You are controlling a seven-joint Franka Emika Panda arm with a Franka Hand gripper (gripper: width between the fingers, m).
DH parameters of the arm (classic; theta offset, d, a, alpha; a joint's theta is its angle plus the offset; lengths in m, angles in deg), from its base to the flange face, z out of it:
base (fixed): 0 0 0 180
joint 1: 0 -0.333 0 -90
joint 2: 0 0 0 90
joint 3: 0 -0.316 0.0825 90
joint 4: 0 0 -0.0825 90
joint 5: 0 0.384 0 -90
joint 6: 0 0 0.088 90
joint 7: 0 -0.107 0 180
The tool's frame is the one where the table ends.
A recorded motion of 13 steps. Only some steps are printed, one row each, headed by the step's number.
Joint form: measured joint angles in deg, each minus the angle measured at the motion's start. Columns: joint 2, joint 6, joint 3, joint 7, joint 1, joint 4, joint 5.
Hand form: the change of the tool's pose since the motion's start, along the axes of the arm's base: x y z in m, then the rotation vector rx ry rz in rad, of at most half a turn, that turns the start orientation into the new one. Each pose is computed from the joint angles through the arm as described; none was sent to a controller.
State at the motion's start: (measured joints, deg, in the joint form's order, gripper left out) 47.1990 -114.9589 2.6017 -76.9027 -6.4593 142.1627 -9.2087
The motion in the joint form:
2: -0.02 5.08 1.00 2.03 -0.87 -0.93 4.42
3: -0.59 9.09 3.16 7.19 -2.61 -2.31 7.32
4: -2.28 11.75 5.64 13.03 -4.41 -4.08 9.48
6: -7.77 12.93 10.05 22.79 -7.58 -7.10 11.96
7: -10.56 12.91 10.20 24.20 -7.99 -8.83 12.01
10: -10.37 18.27 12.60 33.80 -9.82 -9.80 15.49
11: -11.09 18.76 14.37 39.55 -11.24 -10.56 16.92
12: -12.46 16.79 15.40 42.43 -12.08 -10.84 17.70
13: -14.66 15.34 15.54 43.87 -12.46 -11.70 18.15
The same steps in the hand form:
2: -0.0062 0.0011 -0.0030 0.0713 0.0821 0.0229
3: -0.0082 -0.0012 -0.0030 0.1183 0.1466 0.1101
4: -0.0029 -0.0054 -0.0037 0.1559 0.1944 0.2099
6: 0.0230 -0.0124 -0.0154 0.2001 0.2513 0.3691
7: 0.0364 -0.0099 -0.0181 0.1904 0.2684 0.3914
10: 0.0283 -0.0108 -0.0184 0.2518 0.3160 0.5695
11: 0.0323 -0.0126 -0.0186 0.2738 0.3042 0.6703
12: 0.0424 -0.0131 -0.0227 0.2781 0.2786 0.7106
13: 0.0549 -0.0099 -0.0273 0.2716 0.2728 0.7280

